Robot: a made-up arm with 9 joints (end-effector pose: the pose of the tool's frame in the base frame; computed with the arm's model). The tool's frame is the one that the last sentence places. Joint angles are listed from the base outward.
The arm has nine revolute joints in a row. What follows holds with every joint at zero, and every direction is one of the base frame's.
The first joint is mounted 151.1 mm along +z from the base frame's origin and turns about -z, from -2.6 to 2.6 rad.
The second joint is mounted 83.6 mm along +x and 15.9 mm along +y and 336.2 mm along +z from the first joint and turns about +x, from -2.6 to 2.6 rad.
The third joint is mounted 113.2 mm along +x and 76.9 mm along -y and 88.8 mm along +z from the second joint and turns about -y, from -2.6 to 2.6 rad.
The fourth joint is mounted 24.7 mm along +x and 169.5 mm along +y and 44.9 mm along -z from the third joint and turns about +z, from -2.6 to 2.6 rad.
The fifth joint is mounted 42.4 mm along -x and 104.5 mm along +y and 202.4 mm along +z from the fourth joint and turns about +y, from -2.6 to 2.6 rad.
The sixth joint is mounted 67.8 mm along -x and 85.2 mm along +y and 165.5 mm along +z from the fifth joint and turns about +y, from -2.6 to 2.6 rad.
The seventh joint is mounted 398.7 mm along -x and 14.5 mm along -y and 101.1 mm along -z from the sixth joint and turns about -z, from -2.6 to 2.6 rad.
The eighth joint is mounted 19.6 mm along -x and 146 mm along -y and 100.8 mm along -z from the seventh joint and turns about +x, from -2.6 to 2.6 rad.
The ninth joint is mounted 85 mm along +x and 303.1 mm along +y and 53.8 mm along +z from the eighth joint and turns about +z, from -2.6 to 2.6 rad.
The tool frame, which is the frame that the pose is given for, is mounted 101.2 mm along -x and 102 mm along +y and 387.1 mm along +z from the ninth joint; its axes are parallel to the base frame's.
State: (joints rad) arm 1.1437 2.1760 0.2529 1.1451 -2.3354 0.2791 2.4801 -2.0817 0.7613
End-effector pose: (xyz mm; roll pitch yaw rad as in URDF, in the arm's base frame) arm -367.6 -517.3 976.4 2.6826 -0.8616 -1.4672
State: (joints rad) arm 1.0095 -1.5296 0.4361 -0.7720 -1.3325 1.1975 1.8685 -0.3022 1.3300
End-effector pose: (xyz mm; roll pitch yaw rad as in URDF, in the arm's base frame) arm 214.5 201.5 -12.9 -0.8721 -1.2431 -1.2921
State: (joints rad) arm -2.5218 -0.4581 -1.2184 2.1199 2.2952 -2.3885 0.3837 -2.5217 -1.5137
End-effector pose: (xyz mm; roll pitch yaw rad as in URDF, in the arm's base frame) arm 406.0 -166.3 184.0 -0.8485 -1.1256 -2.9721
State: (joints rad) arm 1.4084 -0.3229 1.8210 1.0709 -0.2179 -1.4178 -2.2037 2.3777 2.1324
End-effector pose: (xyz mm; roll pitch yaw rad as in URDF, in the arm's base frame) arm 444.6 156.8 3.8 2.0192 0.2202 2.5281
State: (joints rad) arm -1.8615 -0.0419 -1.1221 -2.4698 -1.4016 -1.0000 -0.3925 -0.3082 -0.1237
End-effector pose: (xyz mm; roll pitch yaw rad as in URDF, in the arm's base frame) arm 380.8 116.6 232.8 -2.9430 0.4238 2.1151
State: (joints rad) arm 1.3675 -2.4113 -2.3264 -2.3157 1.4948 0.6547 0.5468 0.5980 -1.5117
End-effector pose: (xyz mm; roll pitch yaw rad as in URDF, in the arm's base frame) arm 529.3 -536.0 620.1 -2.0221 0.3461 -2.0949
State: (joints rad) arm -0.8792 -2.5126 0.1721 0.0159 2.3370 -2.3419 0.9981 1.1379 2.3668
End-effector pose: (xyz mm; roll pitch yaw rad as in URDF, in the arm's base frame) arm -421.8 -230.3 363.0 1.3798 1.1925 -1.4804
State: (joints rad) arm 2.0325 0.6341 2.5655 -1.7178 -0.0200 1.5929 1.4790 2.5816 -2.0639
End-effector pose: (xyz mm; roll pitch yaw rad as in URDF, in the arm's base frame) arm 1258.9 -1.7 -4.9 0.8431 -1.3048 2.1853
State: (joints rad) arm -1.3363 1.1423 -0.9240 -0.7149 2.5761 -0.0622 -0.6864 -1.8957 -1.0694
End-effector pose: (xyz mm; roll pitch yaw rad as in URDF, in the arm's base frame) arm 477.8 975.9 1004.7 1.3169 0.2345 -3.0932
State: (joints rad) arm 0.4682 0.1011 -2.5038 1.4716 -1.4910 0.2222 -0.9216 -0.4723 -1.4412
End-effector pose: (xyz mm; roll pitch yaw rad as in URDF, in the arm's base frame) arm 164.2 -445.7 1295.4 0.6701 1.3263 -1.0990
